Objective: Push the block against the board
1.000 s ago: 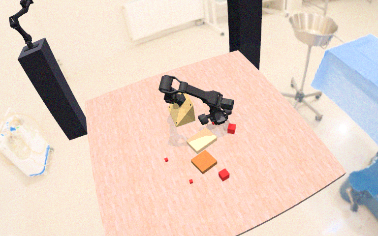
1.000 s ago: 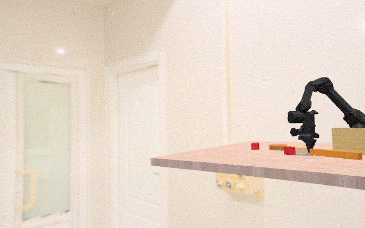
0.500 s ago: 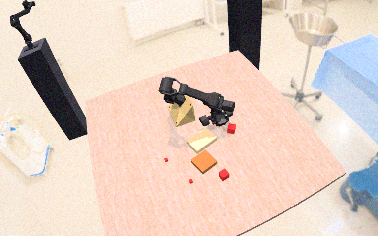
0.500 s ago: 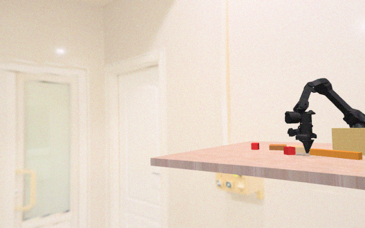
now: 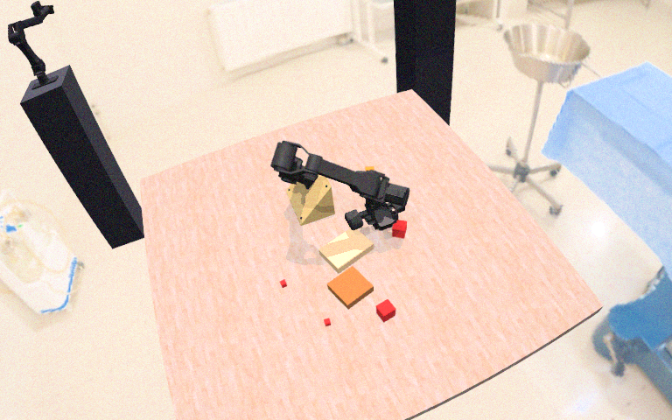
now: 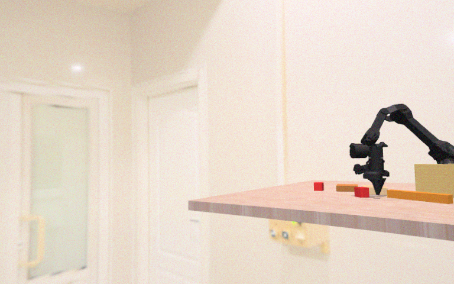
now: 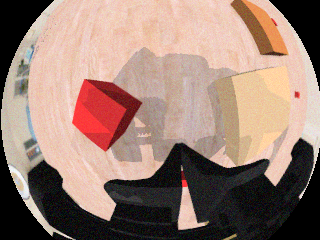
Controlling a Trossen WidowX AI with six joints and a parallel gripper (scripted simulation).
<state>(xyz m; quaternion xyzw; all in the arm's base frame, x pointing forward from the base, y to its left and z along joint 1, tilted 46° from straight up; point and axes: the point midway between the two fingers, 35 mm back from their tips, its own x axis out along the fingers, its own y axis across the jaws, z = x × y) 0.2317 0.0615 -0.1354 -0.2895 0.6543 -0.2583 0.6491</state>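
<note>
The tan board lies 50 mm ahead of my gripper tip, 120 mm to the right of it and 10 mm above it. The rest, counted from my gripper tip: long orange bar 150 mm behind, 50 mm to the left, 10 mm above; then orange square block 180 mm ahead, 160 mm to the right, 10 mm above.
</note>
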